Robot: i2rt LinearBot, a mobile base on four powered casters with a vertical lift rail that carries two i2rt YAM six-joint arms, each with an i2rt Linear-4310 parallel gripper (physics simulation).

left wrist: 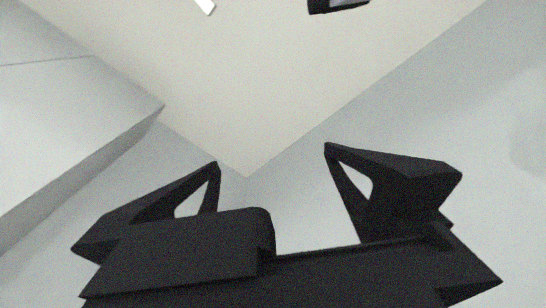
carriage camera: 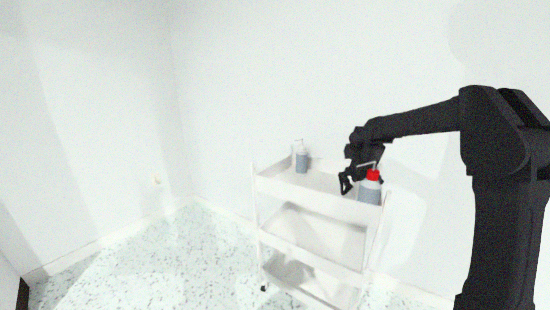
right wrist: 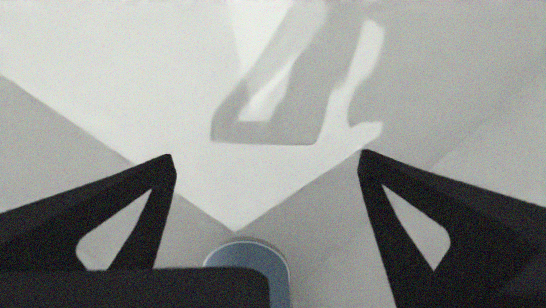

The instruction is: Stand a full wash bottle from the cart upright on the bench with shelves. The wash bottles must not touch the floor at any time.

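Frame: origin at the left arm's base, x ahead, y left, z up, level; centimetres.
Where they show: left gripper, fingertip midpoint: (left wrist: pixel 270 157); right gripper, fingertip midpoint: (carriage camera: pixel 353 193) (right wrist: pixel 266 162).
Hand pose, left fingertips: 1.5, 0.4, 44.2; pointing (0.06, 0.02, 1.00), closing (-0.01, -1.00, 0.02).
Each offset is from my left fingertips to the top centre of the thing, as dx, dy, dz. Level surfaces: height alone.
A wash bottle with a red cap @(+31.3, -60.7, -16.6) (carriage camera: pixel 370 192) (right wrist: pixel 245 255) and blue-grey liquid stands upright at the right end of the cart's (carriage camera: pixel 310 194) top tray. A second wash bottle @(+66.8, -47.9, -16.6) (carriage camera: pixel 301 162) with a pale cap and similar liquid stands upright at the tray's far left corner. My right gripper (carriage camera: pixel 362 185) (right wrist: pixel 266 162) is open and low over the top tray, right at the red-capped bottle, which hides part of it in the carriage view. In the right wrist view the bottle is partly hidden by the dark gripper body. My left gripper (left wrist: pixel 270 157) is open and empty, away from the cart. The bench is not identifiable.
The cart has two lower shelves and stands near the back wall (carriage camera: pixel 300 65). Speckled floor @(dz -100.2) (carriage camera: pixel 165 260) lies left of it. A dark-edged object (carriage camera: pixel 22 295) is at the bottom left. In the left wrist view, a pale box-like edge (left wrist: pixel 100 160) runs along the left.
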